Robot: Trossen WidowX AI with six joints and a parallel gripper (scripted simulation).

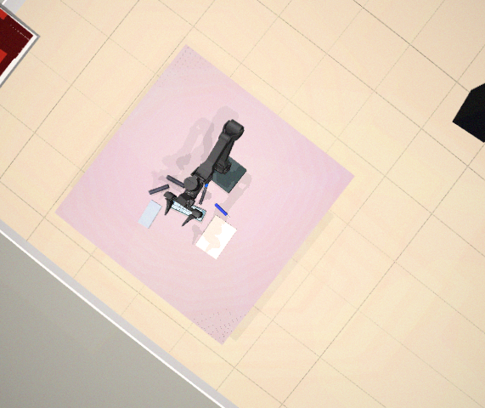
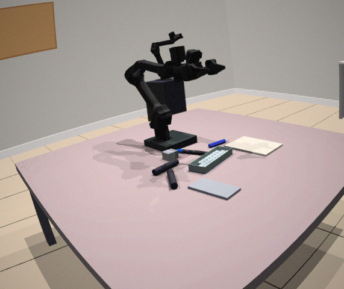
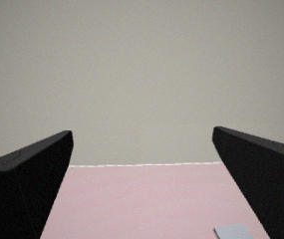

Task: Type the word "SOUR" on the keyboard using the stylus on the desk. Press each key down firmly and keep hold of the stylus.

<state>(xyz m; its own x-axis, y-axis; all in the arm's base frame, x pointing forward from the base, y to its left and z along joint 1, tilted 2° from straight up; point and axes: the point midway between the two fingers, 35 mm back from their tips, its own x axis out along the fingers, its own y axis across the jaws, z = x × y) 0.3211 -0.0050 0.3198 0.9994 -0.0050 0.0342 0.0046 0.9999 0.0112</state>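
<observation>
My gripper tip is 130 mm past the blue stylus, 160 mm to the right of it and 340 mm above it. From my gripper tip the other things lie so: cream pad 20 mm ahead, 200 mm to the left, 350 mm below; then dark pen 190 mm behind, 10 mm to the right, 340 mm below; then small grey cube 200 mm behind, 90 mm to the right, 340 mm below.
</observation>
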